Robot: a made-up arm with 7 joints. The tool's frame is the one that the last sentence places.
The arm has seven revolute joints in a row. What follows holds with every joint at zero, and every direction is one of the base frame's.
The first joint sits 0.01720 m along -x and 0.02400 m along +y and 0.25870 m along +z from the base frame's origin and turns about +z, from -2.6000 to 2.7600 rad.
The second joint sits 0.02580 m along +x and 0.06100 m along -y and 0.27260 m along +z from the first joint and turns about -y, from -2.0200 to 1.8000 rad.
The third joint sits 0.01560 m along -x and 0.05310 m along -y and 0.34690 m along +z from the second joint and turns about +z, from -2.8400 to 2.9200 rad.
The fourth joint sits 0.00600 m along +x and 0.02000 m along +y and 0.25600 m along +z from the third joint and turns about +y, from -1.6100 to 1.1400 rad.
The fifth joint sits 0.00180 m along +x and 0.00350 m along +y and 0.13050 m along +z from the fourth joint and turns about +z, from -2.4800 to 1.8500 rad.
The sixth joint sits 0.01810 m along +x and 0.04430 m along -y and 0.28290 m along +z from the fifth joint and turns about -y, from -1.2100 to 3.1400 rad.
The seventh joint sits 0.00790 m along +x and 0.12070 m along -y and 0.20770 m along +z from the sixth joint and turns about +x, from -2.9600 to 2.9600 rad.
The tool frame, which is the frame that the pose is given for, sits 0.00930 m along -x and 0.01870 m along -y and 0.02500 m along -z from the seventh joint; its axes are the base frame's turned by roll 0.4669, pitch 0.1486 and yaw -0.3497 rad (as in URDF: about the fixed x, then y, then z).
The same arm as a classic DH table. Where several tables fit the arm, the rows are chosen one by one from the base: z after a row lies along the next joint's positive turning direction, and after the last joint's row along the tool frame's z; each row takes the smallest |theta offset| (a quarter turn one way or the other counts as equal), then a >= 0, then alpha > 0; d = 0 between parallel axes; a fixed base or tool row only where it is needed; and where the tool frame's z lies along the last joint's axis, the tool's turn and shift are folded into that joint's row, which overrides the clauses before.
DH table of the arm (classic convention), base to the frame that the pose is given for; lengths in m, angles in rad. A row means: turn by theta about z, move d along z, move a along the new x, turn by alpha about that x. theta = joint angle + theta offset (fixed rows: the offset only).
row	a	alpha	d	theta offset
base (fixed)	-0.0295	0	0	-0.949
joint 1	0.0258	1.5708	0.5313	0.949
joint 2	-0.0156	-1.5708	0.1141	0
joint 3	0.006	-1.5708	0.6029	0
joint 4	0.0018	1.5708	0.0235	0
joint 5	0.0181	1.5708	0.4134	0
joint 6	0.2077	1.5708	0.165	1.5708
joint 7	-0.0282	-1.6008	-0.0018	-1.0833
tool (fixed)	0	0	-0.0133	-1.9484
Joint limits (rad, base to tool): -2.6..2.76 -2.02..1.8 -2.84..2.92 -1.61..1.14 -2.48..1.85 -1.21..3.14 -2.96..2.96

